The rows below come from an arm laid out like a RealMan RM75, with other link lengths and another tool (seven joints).
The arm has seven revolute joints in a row. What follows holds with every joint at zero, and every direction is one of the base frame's. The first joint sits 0.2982 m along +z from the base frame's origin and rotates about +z. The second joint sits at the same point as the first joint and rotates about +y. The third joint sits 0.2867 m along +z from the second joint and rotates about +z. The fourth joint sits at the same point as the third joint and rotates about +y. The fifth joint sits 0.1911 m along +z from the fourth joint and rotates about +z. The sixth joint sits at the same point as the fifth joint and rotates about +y. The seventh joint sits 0.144 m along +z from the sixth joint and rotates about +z. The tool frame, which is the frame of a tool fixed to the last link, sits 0.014 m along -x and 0.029 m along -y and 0.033 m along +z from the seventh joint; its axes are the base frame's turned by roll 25.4, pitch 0 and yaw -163.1 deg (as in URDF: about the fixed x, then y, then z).
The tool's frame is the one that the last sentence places.
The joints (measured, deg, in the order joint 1, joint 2, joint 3, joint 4, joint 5, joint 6, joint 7), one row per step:
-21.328 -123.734 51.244 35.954 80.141 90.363 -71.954
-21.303 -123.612 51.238 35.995 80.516 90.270 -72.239
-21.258 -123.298 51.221 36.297 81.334 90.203 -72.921
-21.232 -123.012 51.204 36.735 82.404 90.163 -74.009
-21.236 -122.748 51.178 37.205 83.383 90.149 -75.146
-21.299 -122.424 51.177 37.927 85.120 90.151 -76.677
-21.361 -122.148 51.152 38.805 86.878 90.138 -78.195
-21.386 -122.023 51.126 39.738 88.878 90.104 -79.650
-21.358 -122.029 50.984 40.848 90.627 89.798 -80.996
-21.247 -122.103 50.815 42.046 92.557 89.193 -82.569
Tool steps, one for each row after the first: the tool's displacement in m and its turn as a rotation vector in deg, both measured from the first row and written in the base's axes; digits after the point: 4 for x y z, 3 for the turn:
-0.0013 -0.0002 -0.0002 -0.339 0.306 0.173
-0.0036 -0.0005 0.0003 -1.002 1.023 0.333
-0.0057 -0.0011 0.0002 -2.034 1.756 0.564
-0.0074 -0.0015 0.0004 -3.020 2.388 0.792
-0.0096 -0.0023 -0.0004 -4.580 3.597 0.956
-0.0116 -0.0030 -0.0008 -6.009 4.884 1.106
-0.0137 -0.0042 -0.0024 -7.523 6.314 1.285
-0.0157 -0.0044 -0.0032 -8.501 7.648 1.700
-0.0190 -0.0046 -0.0042 -9.496 9.113 2.586

